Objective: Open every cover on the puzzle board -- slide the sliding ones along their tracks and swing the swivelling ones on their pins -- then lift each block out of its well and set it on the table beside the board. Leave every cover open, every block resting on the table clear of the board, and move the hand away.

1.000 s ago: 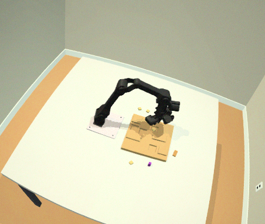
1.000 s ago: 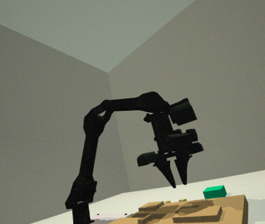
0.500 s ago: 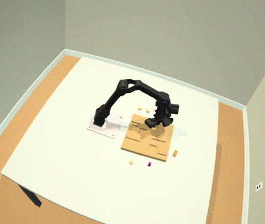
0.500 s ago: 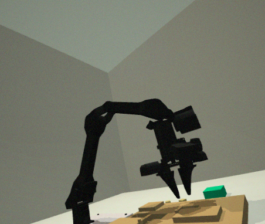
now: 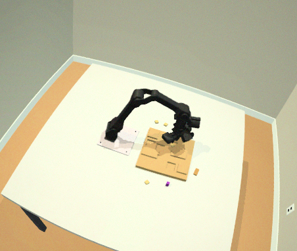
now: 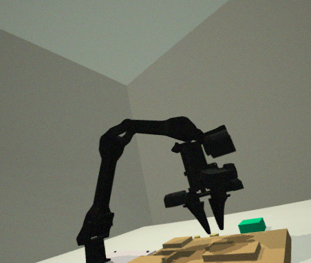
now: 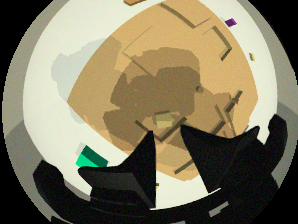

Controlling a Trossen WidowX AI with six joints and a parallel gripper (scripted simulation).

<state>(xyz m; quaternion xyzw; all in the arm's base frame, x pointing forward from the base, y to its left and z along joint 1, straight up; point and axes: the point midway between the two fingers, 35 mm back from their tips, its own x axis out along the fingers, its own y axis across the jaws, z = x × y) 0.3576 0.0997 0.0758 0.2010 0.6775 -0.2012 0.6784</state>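
Now: the purple block 27 cm to the right of my gripper tip, 5 cm ahead of it and 4 cm below it. From my gripper tip the other things lie so: orange block: 19 cm ahead, 12 cm to the right, 5 cm below; green block: 18 cm to the left, 4 cm below, 2 cm ahead.
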